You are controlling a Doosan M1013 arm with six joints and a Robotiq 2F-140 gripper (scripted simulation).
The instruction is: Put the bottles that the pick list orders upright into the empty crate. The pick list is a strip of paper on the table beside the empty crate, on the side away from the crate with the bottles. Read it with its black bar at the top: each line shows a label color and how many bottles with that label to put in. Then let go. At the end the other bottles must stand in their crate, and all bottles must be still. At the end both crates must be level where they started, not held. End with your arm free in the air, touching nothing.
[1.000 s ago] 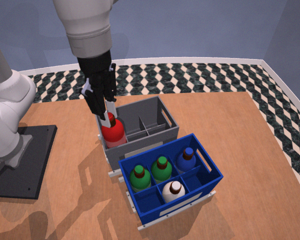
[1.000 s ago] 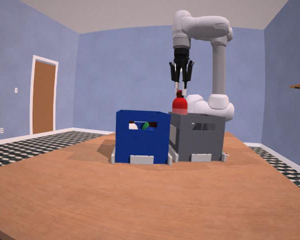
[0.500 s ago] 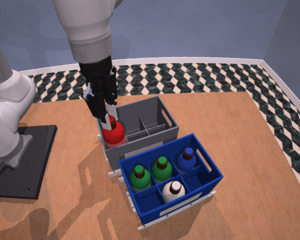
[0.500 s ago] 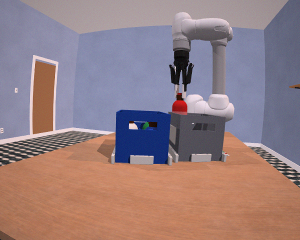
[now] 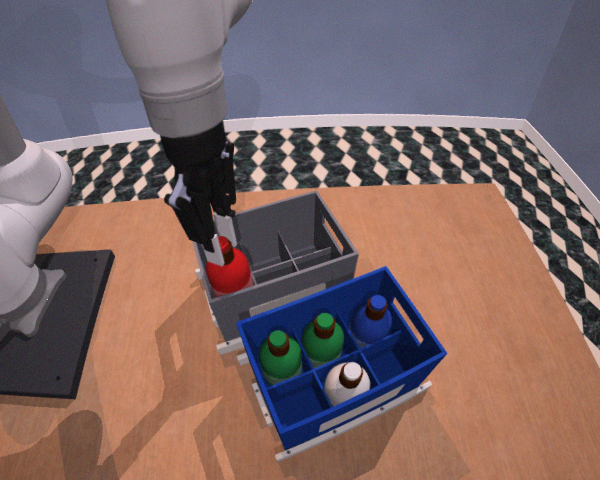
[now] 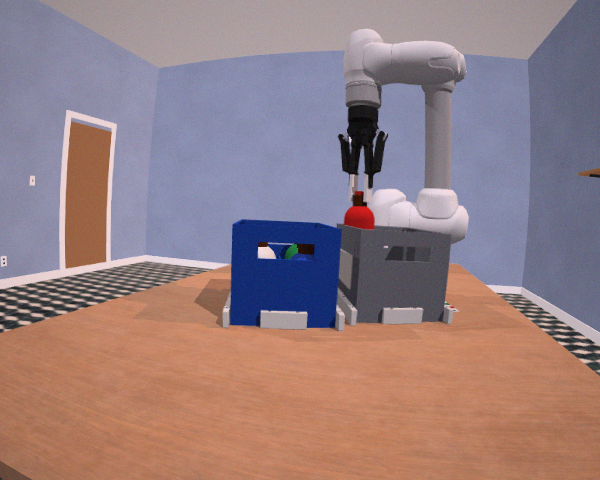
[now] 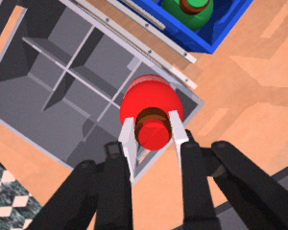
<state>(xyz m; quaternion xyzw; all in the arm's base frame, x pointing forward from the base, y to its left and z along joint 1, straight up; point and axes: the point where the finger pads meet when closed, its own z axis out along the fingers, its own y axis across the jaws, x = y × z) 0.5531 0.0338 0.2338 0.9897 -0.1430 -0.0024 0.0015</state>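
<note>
My hand is 80 mm above the red bottle. Round my hand: blue crate 200 mm ahead, 110 mm to the right, 180 mm below; then green bottle 170 mm ahead, 70 mm to the right, 180 mm below; then grey crate 60 mm ahead, 80 mm to the left, 180 mm below.
</note>
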